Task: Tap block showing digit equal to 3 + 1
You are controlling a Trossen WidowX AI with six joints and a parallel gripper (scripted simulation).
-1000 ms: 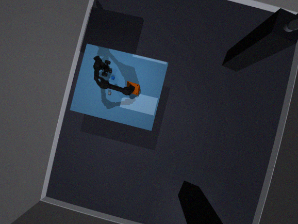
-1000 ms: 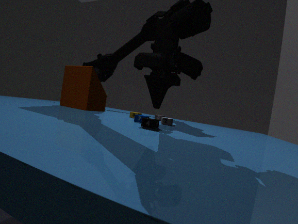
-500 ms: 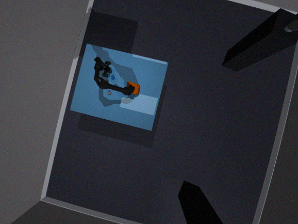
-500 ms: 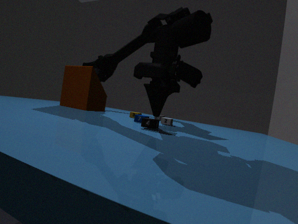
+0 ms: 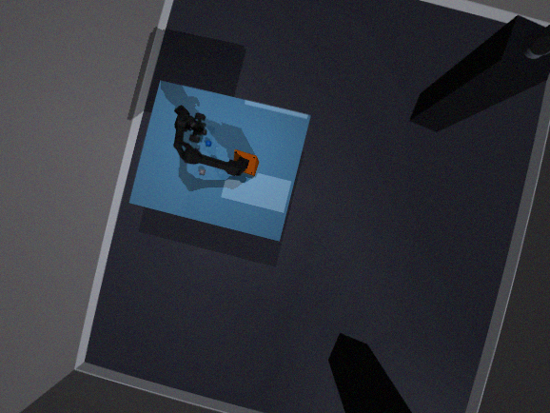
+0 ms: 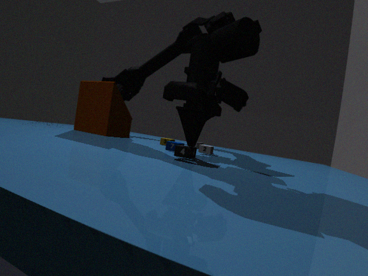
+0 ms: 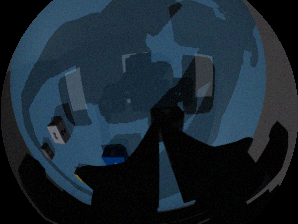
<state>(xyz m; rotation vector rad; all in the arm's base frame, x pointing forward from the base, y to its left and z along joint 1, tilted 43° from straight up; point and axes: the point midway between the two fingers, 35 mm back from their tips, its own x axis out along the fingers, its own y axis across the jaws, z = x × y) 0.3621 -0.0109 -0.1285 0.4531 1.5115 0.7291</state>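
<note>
Right now my gripper tip is 10 mm to the left of the black block and 10 mm above it. From my gripper tip the other things lie so: white block (150 mm to the left, 30 mm behind, 10 mm below); blue block (70 mm behind, 50 mm to the left, 10 mm below); yellow block (150 mm to the left, 150 mm behind, 10 mm below).
</note>
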